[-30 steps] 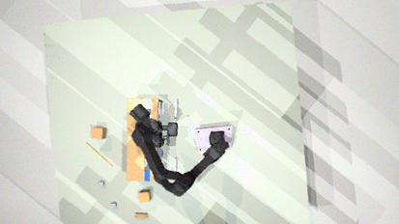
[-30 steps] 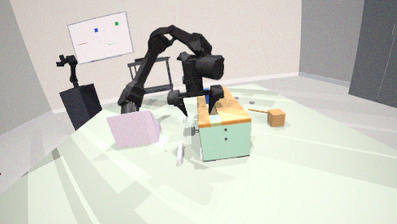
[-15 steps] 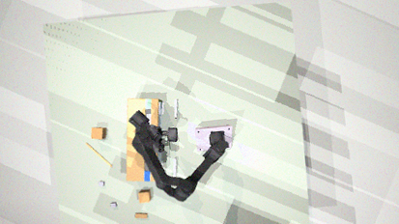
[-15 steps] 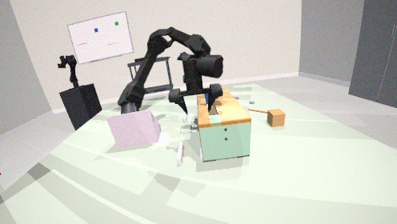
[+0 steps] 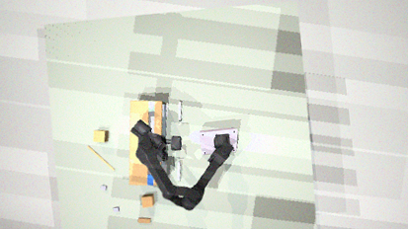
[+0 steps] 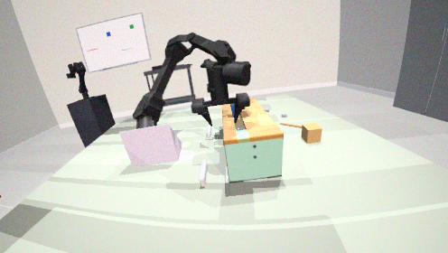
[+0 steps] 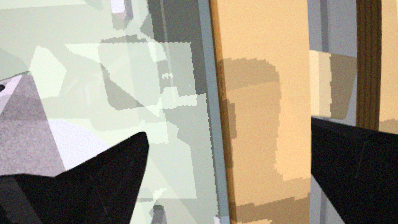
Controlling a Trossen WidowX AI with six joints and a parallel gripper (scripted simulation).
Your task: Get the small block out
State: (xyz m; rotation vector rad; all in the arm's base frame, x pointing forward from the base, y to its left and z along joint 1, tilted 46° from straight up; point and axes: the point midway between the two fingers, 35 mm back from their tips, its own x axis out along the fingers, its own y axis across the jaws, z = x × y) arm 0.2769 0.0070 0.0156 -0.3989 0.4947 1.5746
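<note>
My gripper tip is 30 mm short of the box, 30 mm above it and 10 mm to the left of it. Round my gripper tip: tan block (60 mm ahead, 20 mm to the left); then orange piece (390 mm to the left, 120 mm ahead, 80 mm below); then thin stick (330 mm ahead, 90 mm below, 70 mm to the left).
</note>
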